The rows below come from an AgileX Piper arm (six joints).
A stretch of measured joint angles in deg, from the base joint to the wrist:
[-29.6 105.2 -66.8 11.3 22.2 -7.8]
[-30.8 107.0 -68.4 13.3 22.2 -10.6]
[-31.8 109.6 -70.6 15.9 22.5 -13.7]
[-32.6 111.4 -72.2 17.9 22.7 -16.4]
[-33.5 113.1 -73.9 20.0 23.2 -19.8]
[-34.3 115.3 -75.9 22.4 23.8 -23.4]
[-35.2 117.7 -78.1 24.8 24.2 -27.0]
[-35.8 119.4 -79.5 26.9 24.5 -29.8]
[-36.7 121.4 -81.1 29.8 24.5 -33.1]
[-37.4 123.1 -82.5 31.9 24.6 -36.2]
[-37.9 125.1 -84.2 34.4 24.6 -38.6]
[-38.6 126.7 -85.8 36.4 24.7 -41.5]
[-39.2 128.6 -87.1 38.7 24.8 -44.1]
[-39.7 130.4 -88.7 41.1 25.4 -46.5]
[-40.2 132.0 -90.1 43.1 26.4 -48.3]
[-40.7 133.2 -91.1 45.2 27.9 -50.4]
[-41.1 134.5 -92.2 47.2 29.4 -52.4]
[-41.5 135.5 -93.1 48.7 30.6 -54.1]
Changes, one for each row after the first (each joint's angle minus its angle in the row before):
[-1.2 1.8 -1.6 2.0 0.0 -2.8]
[-1.0 2.6 -2.2 2.6 0.3 -3.1]
[-0.8 1.8 -1.6 2.0 0.2 -2.7]
[-0.9 1.7 -1.7 2.1 0.5 -3.4]
[-0.8 2.2 -2.0 2.4 0.6 -3.6]
[-0.9 2.4 -2.2 2.4 0.4 -3.6]
[-0.6 1.7 -1.4 2.1 0.3 -2.8]
[-0.9 2.0 -1.6 2.9 0.0 -3.3]
[-0.7 1.7 -1.4 2.1 0.1 -3.1]
[-0.5 2.0 -1.7 2.5 0.0 -2.4]
[-0.7 1.6 -1.6 2.0 0.1 -2.9]
[-0.6 1.9 -1.3 2.3 0.1 -2.6]
[-0.5 1.8 -1.6 2.4 0.6 -2.4]
[-0.5 1.6 -1.4 2.0 1.0 -1.8]
[-0.5 1.2 -1.0 2.1 1.5 -2.1]
[-0.4 1.3 -1.1 2.0 1.5 -2.0]
[-0.4 1.0 -0.9 1.5 1.2 -1.7]

